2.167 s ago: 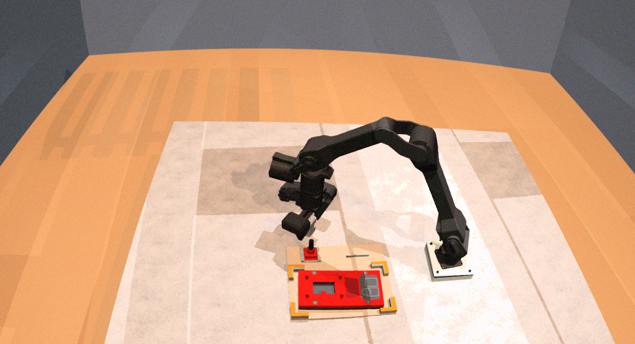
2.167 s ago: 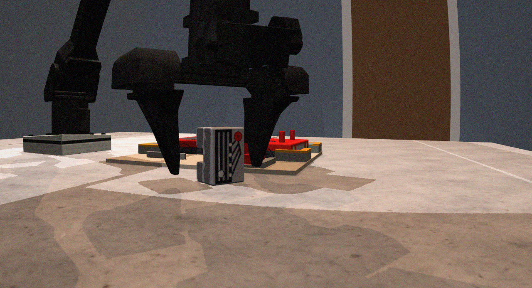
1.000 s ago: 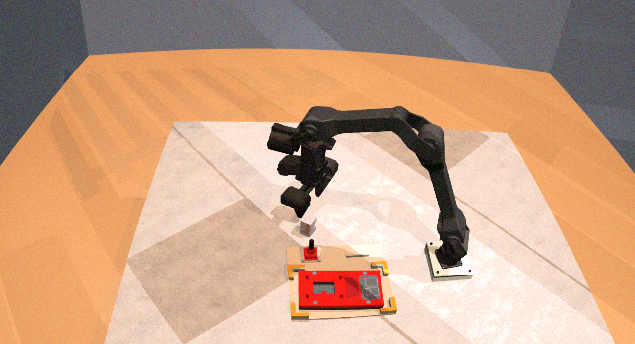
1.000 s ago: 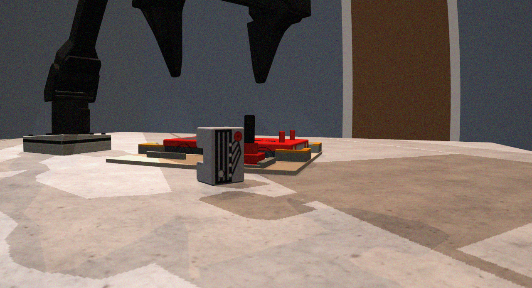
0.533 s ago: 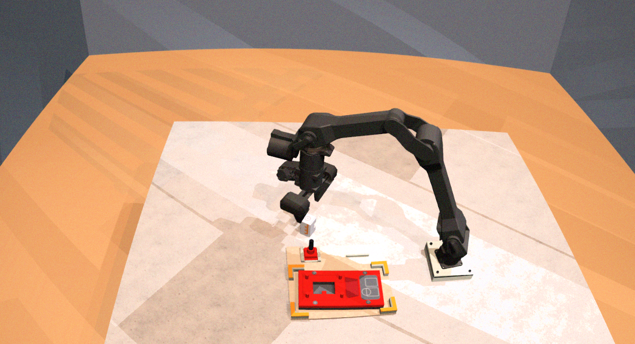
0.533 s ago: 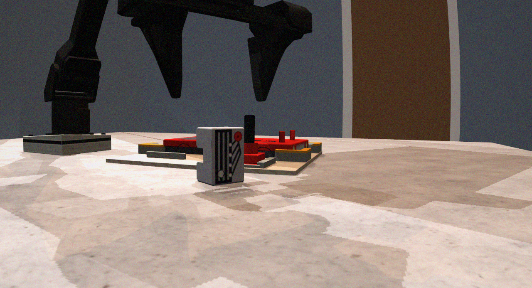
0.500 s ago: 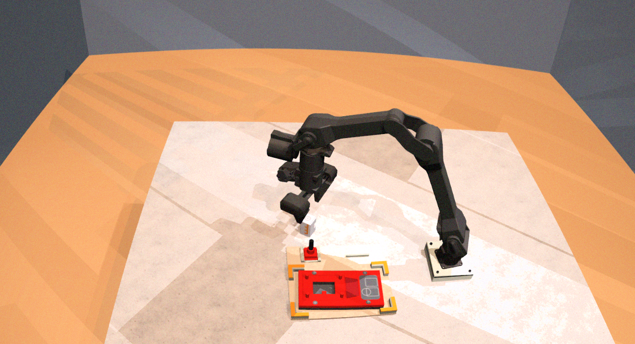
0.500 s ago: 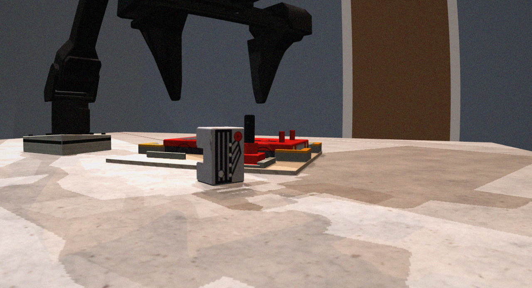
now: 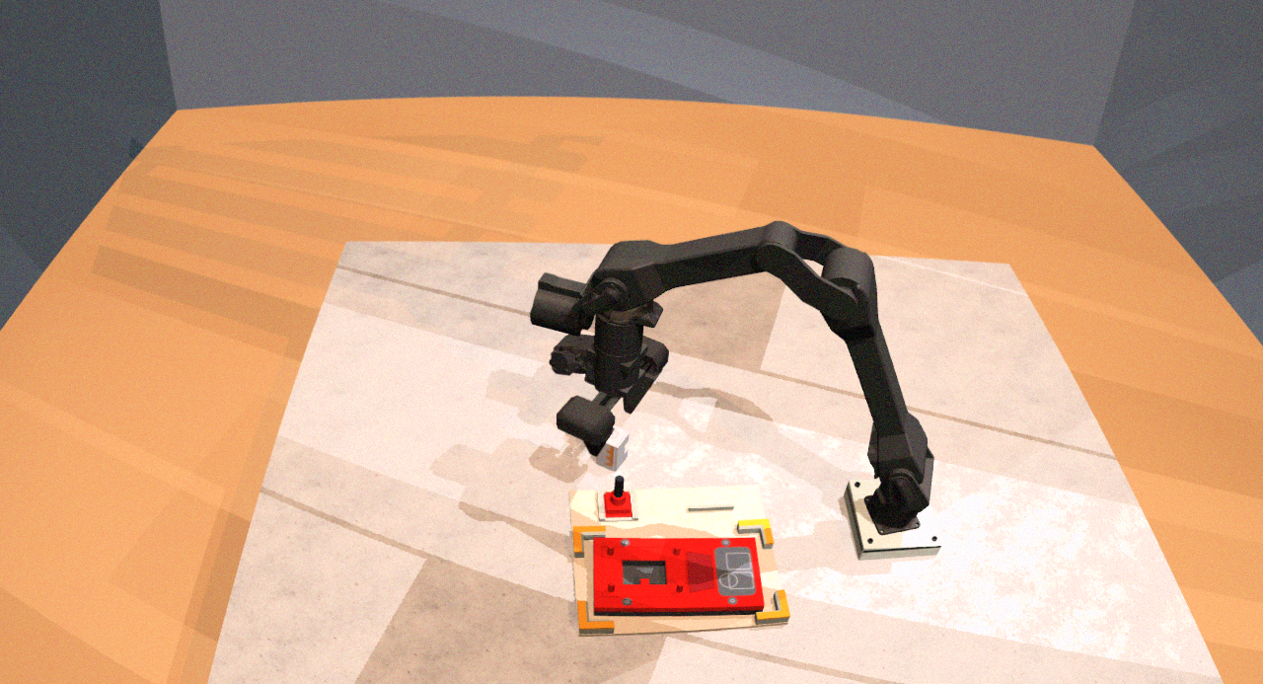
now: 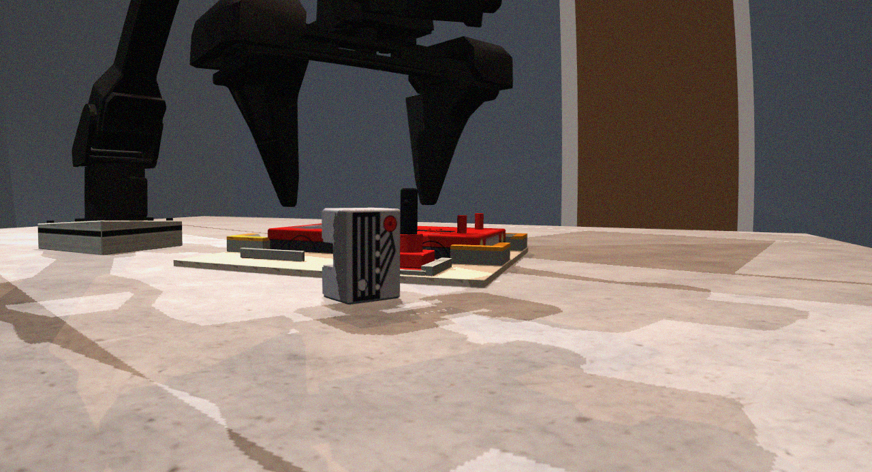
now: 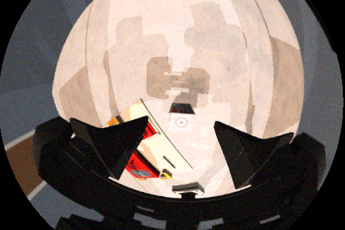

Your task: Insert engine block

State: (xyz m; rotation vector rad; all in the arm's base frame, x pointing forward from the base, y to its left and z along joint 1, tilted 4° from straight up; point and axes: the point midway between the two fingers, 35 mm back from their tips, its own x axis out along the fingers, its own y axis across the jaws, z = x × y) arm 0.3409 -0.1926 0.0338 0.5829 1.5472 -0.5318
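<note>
The grey-white engine block is 3 cm below my gripper tip and 1 cm behind it.
</note>
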